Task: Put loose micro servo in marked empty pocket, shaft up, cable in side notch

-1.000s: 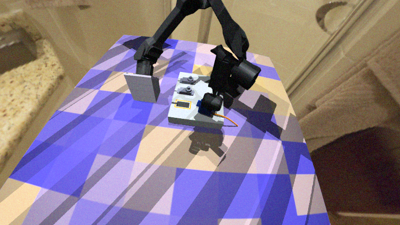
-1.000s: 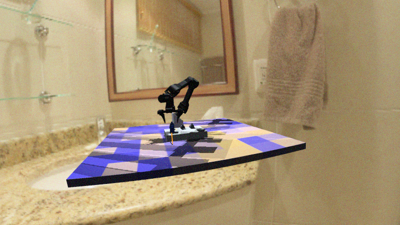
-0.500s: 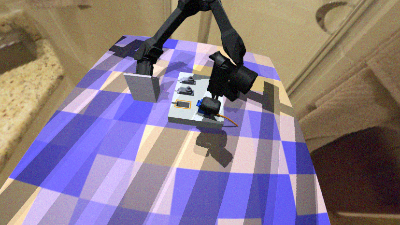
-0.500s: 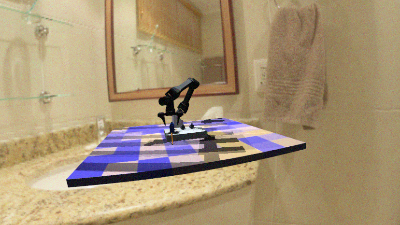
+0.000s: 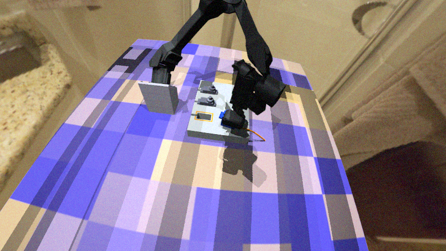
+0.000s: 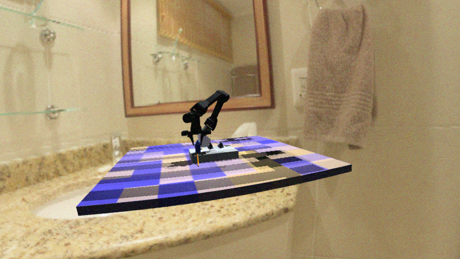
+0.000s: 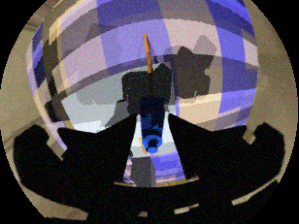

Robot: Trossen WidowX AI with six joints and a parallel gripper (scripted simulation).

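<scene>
Right now the white deck is 100 mm to the left of my gripper tip, 70 mm below it and 20 mm behind it.
</scene>
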